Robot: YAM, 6 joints.
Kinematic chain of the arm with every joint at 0, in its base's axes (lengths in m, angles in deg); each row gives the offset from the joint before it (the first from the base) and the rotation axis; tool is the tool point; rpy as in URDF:
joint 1: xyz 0 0 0.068 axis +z
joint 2: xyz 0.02 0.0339 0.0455 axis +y
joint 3: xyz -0.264 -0.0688 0 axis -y
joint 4: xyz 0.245 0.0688 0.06 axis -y
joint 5: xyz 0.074 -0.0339 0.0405 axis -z
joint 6: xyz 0.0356 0 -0.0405 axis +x
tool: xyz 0 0 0 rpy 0 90 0
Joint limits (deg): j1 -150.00..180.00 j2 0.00..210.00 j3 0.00..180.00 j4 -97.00..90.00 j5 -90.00..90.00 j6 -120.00..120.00
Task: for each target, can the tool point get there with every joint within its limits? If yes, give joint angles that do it. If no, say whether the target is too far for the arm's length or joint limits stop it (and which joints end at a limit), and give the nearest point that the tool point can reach.
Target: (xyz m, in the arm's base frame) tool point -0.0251 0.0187 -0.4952
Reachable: no: joint limits stop it (at a limit: joint 2) | nearest point -0.0790 0.0589 -0.3477 | short by 0.162 m
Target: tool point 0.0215 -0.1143 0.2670
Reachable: yes | joints -71.40 16.09 14.79 15.50 26.77 -76.72
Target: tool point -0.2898 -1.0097 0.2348
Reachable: no: too far | nearest point -0.1770 -0.6167 0.1867 | short by 0.412 m
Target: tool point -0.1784 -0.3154 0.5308
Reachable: yes | joints -114.24 101.01 123.25 -15.73 68.70 81.14
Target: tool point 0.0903 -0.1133 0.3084
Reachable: yes | joints -42.12 42.40 16.25 70.92 41.19 -16.55
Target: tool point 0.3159 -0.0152 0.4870
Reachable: yes | joints 3.14 84.09 87.52 20.81 65.70 49.25
